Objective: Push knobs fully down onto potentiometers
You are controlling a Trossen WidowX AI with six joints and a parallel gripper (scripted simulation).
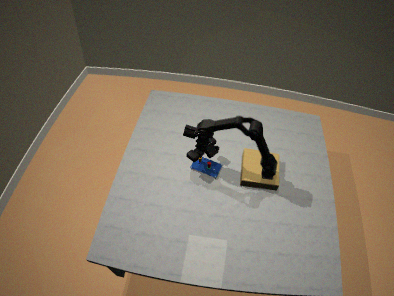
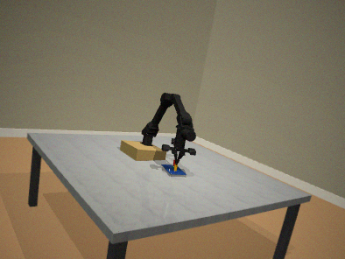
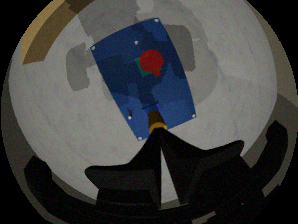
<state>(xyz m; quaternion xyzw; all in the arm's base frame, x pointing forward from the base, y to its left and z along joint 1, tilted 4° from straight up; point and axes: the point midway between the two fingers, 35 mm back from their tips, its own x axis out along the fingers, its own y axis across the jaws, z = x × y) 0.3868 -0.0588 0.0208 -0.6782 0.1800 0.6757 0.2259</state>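
Right now the yellow knob is 10 mm below my gripper tip. From my gripper tip the other things lie so: red knob: 50 mm behind, 40 mm to the left, 10 mm below.
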